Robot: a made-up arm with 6 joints.
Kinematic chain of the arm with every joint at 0, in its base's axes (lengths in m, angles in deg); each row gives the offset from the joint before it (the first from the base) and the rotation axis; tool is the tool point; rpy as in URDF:
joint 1: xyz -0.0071 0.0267 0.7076 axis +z
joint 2: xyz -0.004 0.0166 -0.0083 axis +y
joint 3: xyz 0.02 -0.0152 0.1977 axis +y
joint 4: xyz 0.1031 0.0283 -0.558 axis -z
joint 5: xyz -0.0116 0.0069 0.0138 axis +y
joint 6: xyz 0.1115 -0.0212 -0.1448 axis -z
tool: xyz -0.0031 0.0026 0.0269 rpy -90 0 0
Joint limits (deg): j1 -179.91..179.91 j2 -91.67..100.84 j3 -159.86..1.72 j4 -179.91..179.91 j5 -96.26..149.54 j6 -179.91..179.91
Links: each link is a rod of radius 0.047 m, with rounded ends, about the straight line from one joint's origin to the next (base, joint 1, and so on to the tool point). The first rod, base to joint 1, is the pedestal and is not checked.
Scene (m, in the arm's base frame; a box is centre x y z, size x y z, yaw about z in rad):
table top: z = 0
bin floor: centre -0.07 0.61 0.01 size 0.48 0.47 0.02 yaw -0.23
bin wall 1: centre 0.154 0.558 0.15 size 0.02 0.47 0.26 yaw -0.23
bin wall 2: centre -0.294 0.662 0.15 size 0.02 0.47 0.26 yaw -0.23
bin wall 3: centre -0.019 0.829 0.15 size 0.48 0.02 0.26 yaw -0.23
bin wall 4: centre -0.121 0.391 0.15 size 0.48 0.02 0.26 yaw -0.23
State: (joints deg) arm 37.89 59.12 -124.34 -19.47 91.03 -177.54
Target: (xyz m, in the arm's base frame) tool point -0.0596 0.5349 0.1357
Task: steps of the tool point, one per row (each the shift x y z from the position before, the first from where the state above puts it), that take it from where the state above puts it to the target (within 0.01 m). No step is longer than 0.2 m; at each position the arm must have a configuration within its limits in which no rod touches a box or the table.
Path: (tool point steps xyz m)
1: -0.1251 0.0862 -0.0107
2: -0.1403 0.0615 -0.0028
3: -0.1480 0.0338 0.0060
4: -0.0959 -0.0069 -0.1258
5: -0.0911 -0.0411 -0.1180
6: -0.0749 -0.0718 -0.1076

